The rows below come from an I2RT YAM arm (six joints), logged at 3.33 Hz.
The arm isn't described. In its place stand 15 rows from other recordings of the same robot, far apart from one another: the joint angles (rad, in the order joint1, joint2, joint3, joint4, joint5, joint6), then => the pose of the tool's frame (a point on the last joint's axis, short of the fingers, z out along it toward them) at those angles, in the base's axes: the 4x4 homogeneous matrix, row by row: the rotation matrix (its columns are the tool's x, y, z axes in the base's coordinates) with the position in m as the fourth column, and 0 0 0 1 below.
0.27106 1.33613 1.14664 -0.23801 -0.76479 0.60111 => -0.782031 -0.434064 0.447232 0.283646; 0.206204 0.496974 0.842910 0.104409; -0.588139 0.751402 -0.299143 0.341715; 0 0 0 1
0.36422 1.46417 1.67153 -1.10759 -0.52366 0.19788 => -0.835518 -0.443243 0.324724 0.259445; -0.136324 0.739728 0.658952 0.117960; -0.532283 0.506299 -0.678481 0.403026; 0 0 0 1
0.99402 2.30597 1.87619 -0.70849 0.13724 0.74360 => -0.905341 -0.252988 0.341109 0.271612; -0.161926 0.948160 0.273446 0.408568; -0.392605 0.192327 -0.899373 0.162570; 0 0 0 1
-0.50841 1.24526 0.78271 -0.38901 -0.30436 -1.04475 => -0.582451 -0.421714 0.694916 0.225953; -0.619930 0.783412 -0.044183 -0.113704; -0.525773 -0.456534 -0.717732 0.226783; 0 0 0 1
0.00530 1.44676 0.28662 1.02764 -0.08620 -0.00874 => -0.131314 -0.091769 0.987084 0.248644; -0.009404 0.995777 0.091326 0.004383; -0.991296 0.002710 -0.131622 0.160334; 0 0 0 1
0.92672 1.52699 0.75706 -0.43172 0.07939 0.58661 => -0.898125 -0.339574 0.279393 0.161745; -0.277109 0.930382 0.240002 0.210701; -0.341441 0.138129 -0.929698 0.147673; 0 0 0 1
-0.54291 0.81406 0.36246 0.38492 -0.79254 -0.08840 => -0.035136 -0.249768 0.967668 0.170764; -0.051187 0.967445 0.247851 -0.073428; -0.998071 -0.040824 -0.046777 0.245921; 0 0 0 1
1.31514 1.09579 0.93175 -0.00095 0.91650 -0.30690 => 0.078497 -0.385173 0.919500 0.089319; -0.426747 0.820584 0.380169 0.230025; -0.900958 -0.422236 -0.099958 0.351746; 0 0 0 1
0.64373 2.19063 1.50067 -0.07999 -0.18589 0.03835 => -0.583059 -0.674119 0.453438 0.378989; -0.390394 0.721942 0.571307 0.292604; -0.712485 0.156086 -0.684107 0.142858; 0 0 0 1
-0.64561 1.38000 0.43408 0.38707 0.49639 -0.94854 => -0.938820 0.152250 0.308927 0.190443; -0.187322 0.526979 -0.828978 -0.164688; -0.289010 -0.836130 -0.466219 0.153275; 0 0 0 1
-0.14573 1.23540 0.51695 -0.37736 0.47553 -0.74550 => -0.874578 -0.349791 0.335796 0.200815; -0.481176 0.711566 -0.511999 -0.045946; -0.059848 -0.609360 -0.790631 0.152744; 0 0 0 1
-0.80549 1.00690 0.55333 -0.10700 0.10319 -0.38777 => -0.635067 0.580755 0.509326 0.148432; 0.118191 0.724649 -0.678907 -0.159812; -0.763362 -0.370953 -0.528841 0.225039; 0 0 0 1
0.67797 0.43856 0.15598 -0.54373 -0.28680 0.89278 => -0.944086 -0.024890 0.328758 0.076455; 0.198837 0.752416 0.627960 0.074501; -0.262992 0.658218 -0.705396 0.135378; 0 0 0 1
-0.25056 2.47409 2.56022 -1.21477 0.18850 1.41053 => 0.177384 0.915649 0.360724 0.495224; 0.955555 -0.072543 -0.285749 -0.133633; -0.235478 0.395378 -0.887821 0.259288; 0 0 0 1
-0.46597 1.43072 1.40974 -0.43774 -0.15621 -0.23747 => -0.459580 0.217180 0.861173 0.294827; -0.028986 0.965456 -0.258948 -0.142071; -0.887663 -0.143969 -0.437409 0.381424; 0 0 0 1
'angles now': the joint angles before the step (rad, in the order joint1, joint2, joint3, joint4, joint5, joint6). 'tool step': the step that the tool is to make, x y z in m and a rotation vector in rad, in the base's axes. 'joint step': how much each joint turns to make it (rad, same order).
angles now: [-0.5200, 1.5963, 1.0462, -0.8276, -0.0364, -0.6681]
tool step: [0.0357, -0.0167, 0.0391, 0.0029, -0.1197, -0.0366]
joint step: [0.0045, 0.0728, 0.2252, -0.0464, -0.0499, 0.0550]
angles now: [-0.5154, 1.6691, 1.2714, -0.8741, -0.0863, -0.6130]
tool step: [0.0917, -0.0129, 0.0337, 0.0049, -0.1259, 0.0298]
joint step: [0.0785, 0.2851, 0.4720, -0.0700, -0.0412, 0.0675]
